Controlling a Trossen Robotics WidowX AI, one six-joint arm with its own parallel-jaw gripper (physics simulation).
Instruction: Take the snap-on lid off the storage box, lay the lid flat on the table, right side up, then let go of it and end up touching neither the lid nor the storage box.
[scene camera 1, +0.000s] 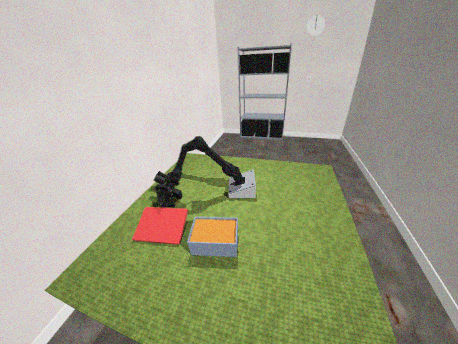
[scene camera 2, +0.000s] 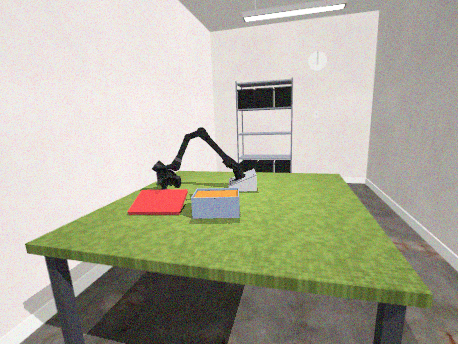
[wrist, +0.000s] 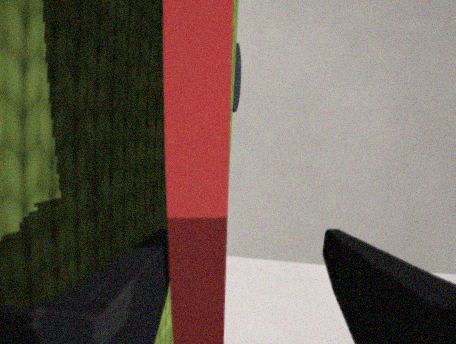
I see my gripper (wrist: 249, 241), a red lid (scene camera 1: 158, 225) and a blue-grey storage box (scene camera 2: 208, 202).
The red lid also shows in scene camera 2 (scene camera 2: 149, 202) and in the wrist view (wrist: 197, 49). The wrist view misses the blue-grey storage box: it is out of frame.
